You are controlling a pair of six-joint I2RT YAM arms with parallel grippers.
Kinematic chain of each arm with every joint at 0, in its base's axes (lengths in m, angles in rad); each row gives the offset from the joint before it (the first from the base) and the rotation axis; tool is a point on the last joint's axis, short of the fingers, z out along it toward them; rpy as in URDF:
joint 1: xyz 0 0 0.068 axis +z
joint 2: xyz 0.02 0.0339 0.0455 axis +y
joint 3: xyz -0.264 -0.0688 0 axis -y
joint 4: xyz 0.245 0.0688 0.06 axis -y
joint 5: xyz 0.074 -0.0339 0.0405 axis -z
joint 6: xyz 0.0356 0 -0.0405 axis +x
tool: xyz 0 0 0 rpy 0 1.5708 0
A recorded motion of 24 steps. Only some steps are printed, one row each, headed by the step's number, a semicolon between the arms.
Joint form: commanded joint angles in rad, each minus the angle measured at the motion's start. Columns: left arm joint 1, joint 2, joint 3, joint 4, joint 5, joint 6; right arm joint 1, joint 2, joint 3, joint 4, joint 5, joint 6.
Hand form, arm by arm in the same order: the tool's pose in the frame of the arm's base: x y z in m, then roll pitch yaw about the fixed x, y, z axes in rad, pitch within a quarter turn. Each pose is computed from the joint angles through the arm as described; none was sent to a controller.
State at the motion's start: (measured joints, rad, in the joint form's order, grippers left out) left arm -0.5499 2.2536 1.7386 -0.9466 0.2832 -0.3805; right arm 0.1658 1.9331 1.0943 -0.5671 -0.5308 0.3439
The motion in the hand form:
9: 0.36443 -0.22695 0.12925 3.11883 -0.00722 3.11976; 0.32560 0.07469 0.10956 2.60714 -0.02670 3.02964
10: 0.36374 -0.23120 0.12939 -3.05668 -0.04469 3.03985; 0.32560 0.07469 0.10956 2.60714 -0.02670 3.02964
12: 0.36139 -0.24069 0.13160 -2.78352 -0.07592 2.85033; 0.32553 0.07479 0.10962 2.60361 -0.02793 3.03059
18: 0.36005 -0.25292 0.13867 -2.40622 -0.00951 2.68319; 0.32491 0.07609 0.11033 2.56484 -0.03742 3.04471
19: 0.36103 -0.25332 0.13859 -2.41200 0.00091 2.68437; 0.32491 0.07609 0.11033 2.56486 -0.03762 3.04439
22: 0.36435 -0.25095 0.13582 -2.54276 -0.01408 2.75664; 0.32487 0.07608 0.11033 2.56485 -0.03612 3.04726
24: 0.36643 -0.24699 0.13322 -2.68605 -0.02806 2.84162; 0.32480 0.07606 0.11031 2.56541 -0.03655 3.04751
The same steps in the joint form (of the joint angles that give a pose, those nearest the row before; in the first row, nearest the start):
9: -0.0084 0.0206 -0.0107 -0.0958 -0.2991 -0.1560; 0.0069 0.0011 -0.0214 -0.0027 0.0126 -0.0149
10: -0.0084 0.0206 -0.0107 -0.0805 -0.1873 -0.0778; 0.0069 0.0011 -0.0214 -0.0027 0.0126 -0.0149
12: -0.0084 0.0206 -0.0107 -0.0522 0.0816 0.0950; 0.0069 0.0011 -0.0214 -0.0031 0.0088 -0.0153
18: -0.0084 0.0206 -0.0107 0.0026 0.4486 0.2461; 0.0073 0.0011 -0.0214 -0.0057 -0.0324 -0.0233
19: -0.0084 0.0206 -0.0107 0.0130 0.4417 0.2453; 0.0073 0.0011 -0.0214 -0.0057 -0.0324 -0.0229
22: -0.0084 0.0206 -0.0107 0.0256 0.3079 0.1713; 0.0072 0.0011 -0.0214 -0.0061 -0.0324 -0.0263
24: -0.0084 0.0206 -0.0107 0.0198 0.1633 0.0935; 0.0073 0.0011 -0.0214 -0.0069 -0.0320 -0.0267

